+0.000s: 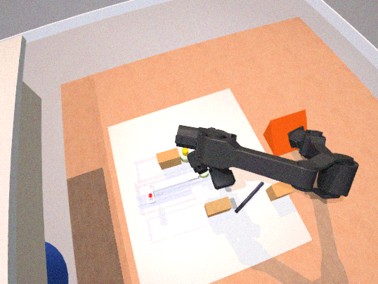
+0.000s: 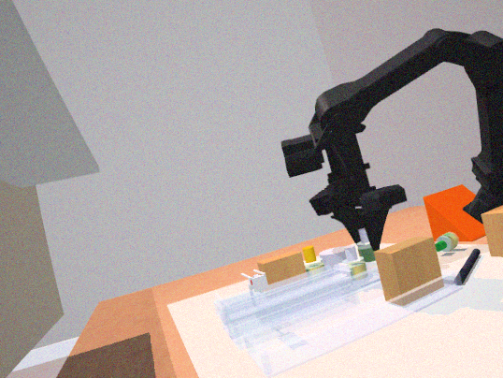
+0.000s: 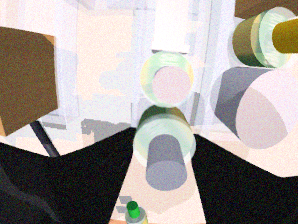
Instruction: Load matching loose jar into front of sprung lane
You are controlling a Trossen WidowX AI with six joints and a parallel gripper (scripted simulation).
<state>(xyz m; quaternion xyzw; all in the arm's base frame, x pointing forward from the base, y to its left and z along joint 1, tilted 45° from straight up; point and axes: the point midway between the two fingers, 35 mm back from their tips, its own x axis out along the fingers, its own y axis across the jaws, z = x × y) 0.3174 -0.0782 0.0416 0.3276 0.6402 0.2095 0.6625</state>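
My gripper tip is 6 cm short of the white mat, 1 cm to the left of it and 5 cm above it. From my gripper tip the other things lie so: grey disc (2 cm ahead, 8 cm to the right, 2 cm below); then clear plastic lane (16 cm ahead, 1 cm to the left, 3 cm below); then dark rod (7 cm behind, 13 cm to the left, 4 cm below).
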